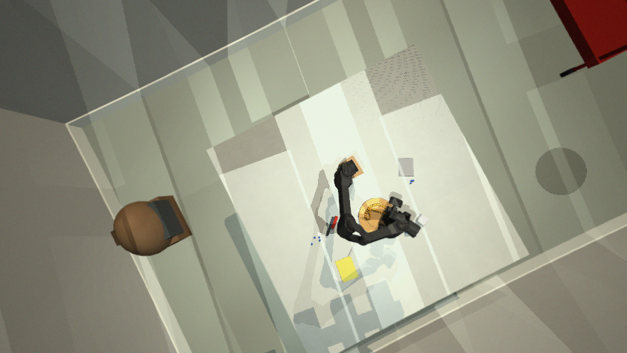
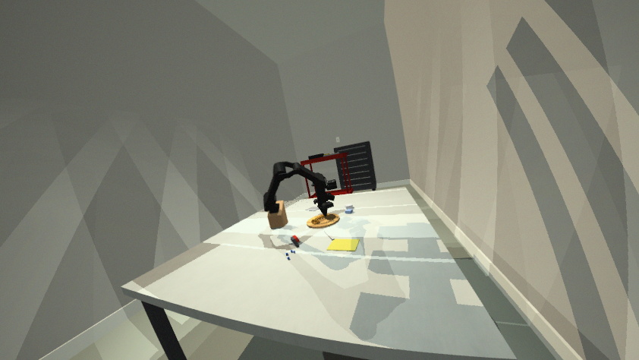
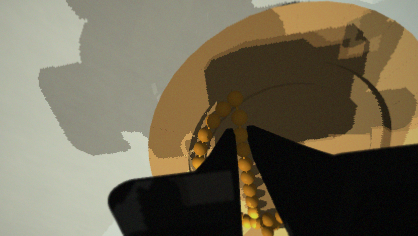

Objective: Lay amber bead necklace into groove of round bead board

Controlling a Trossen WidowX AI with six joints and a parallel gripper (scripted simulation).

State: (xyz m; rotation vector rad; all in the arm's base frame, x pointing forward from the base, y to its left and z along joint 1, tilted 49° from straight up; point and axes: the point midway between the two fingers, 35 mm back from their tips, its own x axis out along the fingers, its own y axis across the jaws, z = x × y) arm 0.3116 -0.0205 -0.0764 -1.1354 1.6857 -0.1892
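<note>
Right now my gripper tip is 1 cm past the round bead board, 4 cm to the left of it and 1 cm above it. From my gripper tip the other things lie so: grey square (15 cm behind, 23 cm to the left, 1 cm below); light blue cube (14 cm ahead, 6 cm to the left, 1 cm below); white cube (13 cm ahead, 15 cm to the left).
</note>
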